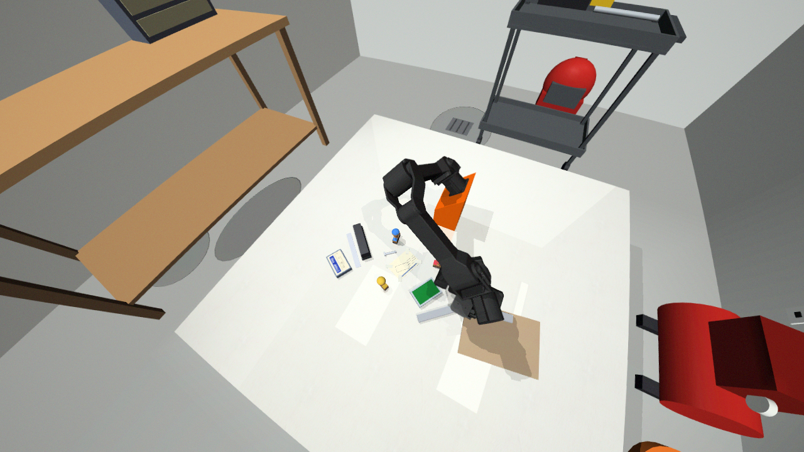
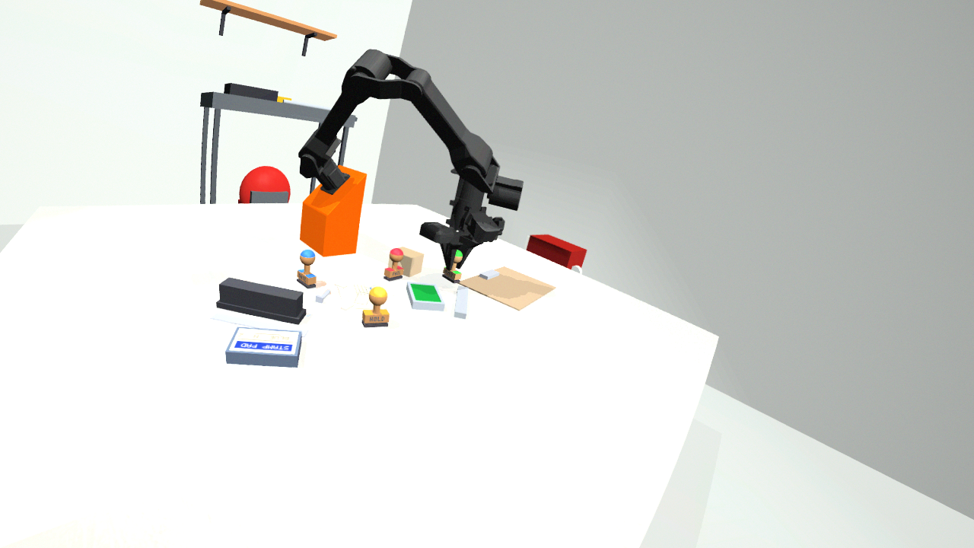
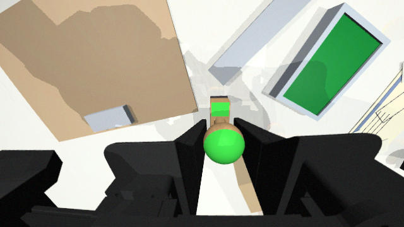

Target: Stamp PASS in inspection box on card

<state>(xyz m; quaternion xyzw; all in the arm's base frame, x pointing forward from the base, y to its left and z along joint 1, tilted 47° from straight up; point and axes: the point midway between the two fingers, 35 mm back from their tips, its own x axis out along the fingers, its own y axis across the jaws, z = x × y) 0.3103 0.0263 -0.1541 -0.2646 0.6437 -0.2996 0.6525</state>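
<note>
Now: gripper tip 30 mm short of the green ink pad, 110 mm to the left of it and 30 mm above it. Round my gripper tip: grey bar (80 mm ahead, 50 mm to the right, 30 mm below); then red stamp (70 mm behind, 100 mm to the right, 20 mm below); then green stamp (right at my gripper tip).
</note>
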